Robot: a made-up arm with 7 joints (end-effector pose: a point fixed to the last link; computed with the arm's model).
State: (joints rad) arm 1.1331 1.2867 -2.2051 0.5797 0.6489 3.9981 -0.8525
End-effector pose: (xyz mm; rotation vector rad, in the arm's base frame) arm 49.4 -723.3 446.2 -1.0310 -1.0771 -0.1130
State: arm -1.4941 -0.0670 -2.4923 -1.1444 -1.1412 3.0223 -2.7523
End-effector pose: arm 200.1 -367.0 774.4 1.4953 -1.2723 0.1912
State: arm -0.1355 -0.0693 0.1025 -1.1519 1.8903 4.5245 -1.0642
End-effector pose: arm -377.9 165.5 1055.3 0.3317 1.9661 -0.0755
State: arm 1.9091 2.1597 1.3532 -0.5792 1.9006 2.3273 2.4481
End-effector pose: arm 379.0 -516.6 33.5 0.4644 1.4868 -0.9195
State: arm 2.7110 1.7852 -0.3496 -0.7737 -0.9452 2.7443 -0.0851
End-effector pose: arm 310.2 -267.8 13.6 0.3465 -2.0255 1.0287
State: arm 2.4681 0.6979 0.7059 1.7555 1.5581 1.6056 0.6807
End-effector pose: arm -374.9 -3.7 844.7 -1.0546 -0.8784 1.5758
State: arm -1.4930 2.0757 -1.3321 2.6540 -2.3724 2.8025 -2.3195
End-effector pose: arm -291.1 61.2 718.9 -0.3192 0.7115 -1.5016
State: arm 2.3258 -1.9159 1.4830 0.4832 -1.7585 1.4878 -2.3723
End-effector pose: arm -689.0 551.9 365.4 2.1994 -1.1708 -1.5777
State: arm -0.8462 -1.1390 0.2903 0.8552 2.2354 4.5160 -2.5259
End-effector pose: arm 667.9 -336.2 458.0 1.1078 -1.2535 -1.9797
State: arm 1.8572 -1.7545 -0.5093 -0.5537 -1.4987 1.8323 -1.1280
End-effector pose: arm -474.7 581.5 614.5 -1.5862 0.5848 1.8466
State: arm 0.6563 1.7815 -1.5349 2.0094 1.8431 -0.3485 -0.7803
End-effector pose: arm 397.6 -486.4 655.7 0.5502 -0.4207 -1.2751
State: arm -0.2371 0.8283 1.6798 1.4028 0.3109 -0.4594 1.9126
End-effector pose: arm -108.3 653.6 672.0 2.6120 -0.6841 0.7785
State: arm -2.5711 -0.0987 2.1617 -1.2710 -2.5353 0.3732 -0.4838
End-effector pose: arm -583.9 450.2 874.1 0.0717 -2.3559 0.2810
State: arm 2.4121 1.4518 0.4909 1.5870 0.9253 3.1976 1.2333
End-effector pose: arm 50.7 -201.6 887.5 0.7414 1.0381 1.4133
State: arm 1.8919 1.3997 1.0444 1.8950 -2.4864 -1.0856 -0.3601
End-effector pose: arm -424.5 -411.0 768.5 2.0480 -0.5438 2.0896
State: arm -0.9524 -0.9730 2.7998 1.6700 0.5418 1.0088 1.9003
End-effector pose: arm 155.1 219.9 1104.2 -1.2628 0.2450 1.4008
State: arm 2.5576 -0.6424 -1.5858 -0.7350 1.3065 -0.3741 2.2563
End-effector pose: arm -642.2 92.2 1107.9 -2.0808 -0.8314 0.0135
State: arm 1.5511 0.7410 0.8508 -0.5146 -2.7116 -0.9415 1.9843
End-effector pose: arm 291.4 -782.8 752.3 -0.8295 2.2902 0.9464
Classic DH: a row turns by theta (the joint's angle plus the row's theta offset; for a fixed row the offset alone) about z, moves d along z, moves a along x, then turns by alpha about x. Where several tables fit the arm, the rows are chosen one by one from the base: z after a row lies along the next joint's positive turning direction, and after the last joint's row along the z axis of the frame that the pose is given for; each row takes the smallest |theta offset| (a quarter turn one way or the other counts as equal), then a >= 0, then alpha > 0; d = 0 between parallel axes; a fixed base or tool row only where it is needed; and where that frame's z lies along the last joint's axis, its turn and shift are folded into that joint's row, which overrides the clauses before.
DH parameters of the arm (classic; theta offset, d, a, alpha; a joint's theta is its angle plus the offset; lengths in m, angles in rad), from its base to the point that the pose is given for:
joint 1: 0 0.476 0 1.5708
joint 2: 0 0.059 0 -1.5708
joint 3: 0 0.296 0.016 -1.5708
joint 4: 0 0.058 -0.027 1.5708
joint 5: 0 0.54 0 1.5708
joint 6: 1.5708 0.129 0.129 1.5708
joint 7: 0 0.018 0 0

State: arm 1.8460 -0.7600 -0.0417 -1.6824 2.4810 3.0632 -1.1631
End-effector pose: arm -79.1 -88.9 983.7 -0.4955 0.6423 0.3715
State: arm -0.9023 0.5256 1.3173 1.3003 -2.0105 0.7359 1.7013
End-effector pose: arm 261.9 598.6 965.3 0.8258 0.0592 2.4989
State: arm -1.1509 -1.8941 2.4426 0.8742 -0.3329 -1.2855 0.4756
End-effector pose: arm 577.5 -483.8 563.5 -1.6399 -0.7395 0.4323
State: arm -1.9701 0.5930 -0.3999 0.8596 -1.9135 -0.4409 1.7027
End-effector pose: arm -104.0 220.1 1391.9 -1.9901 -0.6304 0.0321
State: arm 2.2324 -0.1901 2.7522 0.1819 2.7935 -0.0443 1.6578
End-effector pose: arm 149.5 104.8 1449.3 -1.5836 0.0735 -0.0389
